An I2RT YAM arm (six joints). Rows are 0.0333 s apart.
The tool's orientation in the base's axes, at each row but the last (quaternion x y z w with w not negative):
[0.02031 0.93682 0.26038 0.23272]
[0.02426 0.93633 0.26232 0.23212]
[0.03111 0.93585 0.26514 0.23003]
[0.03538 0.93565 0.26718 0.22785]
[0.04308 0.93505 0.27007 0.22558]
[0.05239 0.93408 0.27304 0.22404]
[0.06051 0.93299 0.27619 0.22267]
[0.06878 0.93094 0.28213 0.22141]
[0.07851 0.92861 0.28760 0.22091]
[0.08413 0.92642 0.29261 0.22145]
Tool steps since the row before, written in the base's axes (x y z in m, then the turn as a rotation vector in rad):
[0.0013 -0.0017 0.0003 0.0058 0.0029 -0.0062]
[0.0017 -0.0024 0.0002 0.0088 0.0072 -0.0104]
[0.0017 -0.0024 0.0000 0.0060 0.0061 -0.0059]
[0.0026 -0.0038 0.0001 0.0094 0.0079 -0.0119]
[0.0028 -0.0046 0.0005 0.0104 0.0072 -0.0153]
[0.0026 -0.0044 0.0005 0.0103 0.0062 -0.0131]
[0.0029 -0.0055 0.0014 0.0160 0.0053 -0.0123]
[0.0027 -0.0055 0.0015 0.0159 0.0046 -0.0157]
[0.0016 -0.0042 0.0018 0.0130 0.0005 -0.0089]
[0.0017 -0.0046 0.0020 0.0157 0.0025 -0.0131]
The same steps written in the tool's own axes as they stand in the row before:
[-0.0016 -0.0014 -0.0005 -0.0021 -0.0011 0.0087]
[-0.0020 -0.0021 -0.0005 -0.0022 0.0003 0.0152]
[-0.0019 -0.0022 -0.0004 -0.0018 0.0018 0.0101]
[-0.0031 -0.0033 -0.0008 -0.0021 0.0001 0.0170]
[-0.0036 -0.0038 -0.0014 -0.0017 -0.0023 0.0196]
[-0.0035 -0.0035 -0.0014 -0.0027 -0.0020 0.0175]
[-0.0044 -0.0039 -0.0024 -0.0083 -0.0024 0.0190]
[-0.0044 -0.0037 -0.0026 -0.0072 -0.0049 0.0211]
[-0.0032 -0.0024 -0.0027 -0.0082 -0.0044 0.0127]
[-0.0035 -0.0025 -0.0030 -0.0085 -0.0051 0.0180]

